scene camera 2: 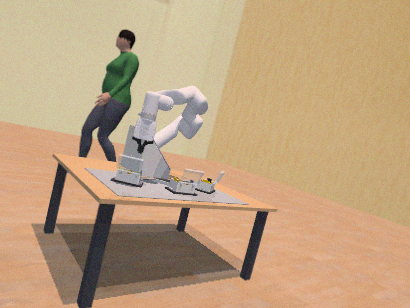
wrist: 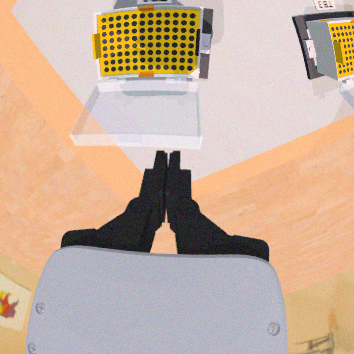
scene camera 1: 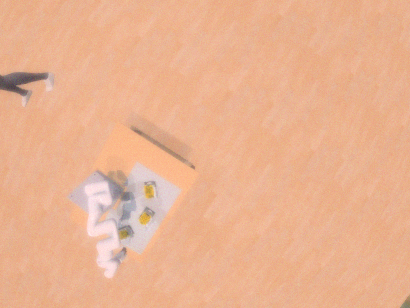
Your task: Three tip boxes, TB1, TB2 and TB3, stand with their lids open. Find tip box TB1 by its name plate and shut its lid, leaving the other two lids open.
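Where they show: gripper, fingertip midpoint: (scene camera 2: 139, 153) (wrist: 168, 166) (scene camera 1: 125, 248); arm's base, origin of the base link: (scene camera 2: 152, 145).
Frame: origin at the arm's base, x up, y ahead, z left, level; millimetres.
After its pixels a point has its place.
Tip box TB1 (scene camera 1: 125, 233) {x -134, y 367, z -192 mm} (scene camera 2: 129, 177) (wrist: 145, 44) {x -134, y 360, z -223 mm} has a yellow rack and a clear lid (wrist: 142, 116) {x -84, y 426, z -248 mm} standing open, leaning toward my gripper. Its name plate (wrist: 152, 1) {x -189, y 301, z -197 mm} is cut by the top edge of the wrist view, so its text is barely readable. My gripper (scene camera 1: 123, 251) {x -17, y 447, z -224 mm} (scene camera 2: 142, 150) {x -17, y 447, z -224 mm} (wrist: 168, 166) {x -17, y 447, z -224 mm} is shut and empty, fingertips just past the lid's free edge in the wrist view; contact does not show. TB3 (scene camera 1: 146, 216) {x -134, y 415, z 98 mm} (scene camera 2: 182, 185) (wrist: 344, 47) {x -134, y 417, z 39 mm} has its lid open, its plate (wrist: 325, 4) {x -189, y 351, z 66 mm} readable. The third box, TB2 (scene camera 1: 150, 190) (scene camera 2: 205, 186) {x -156, y 337, z 273 mm}, also stands open.
The boxes stand on a grey mat (scene camera 1: 167, 192) {x -191, y 422, z 391 mm} (scene camera 2: 227, 199) {x -191, y 455, z 373 mm} (wrist: 250, 90) {x -191, y 475, z -111 mm} on the wooden table (scene camera 1: 117, 142) {x -194, y -239, z 440 mm} (scene camera 2: 80, 172) {x -194, y 265, z -445 mm} (wrist: 242, 162) {x -194, y 613, z -151 mm}. The arm's base plate (scene camera 1: 82, 192) {x 19, y -142, z -33 mm} lies beside the mat. A person in a green top (scene camera 2: 121, 72) stands beyond the table.
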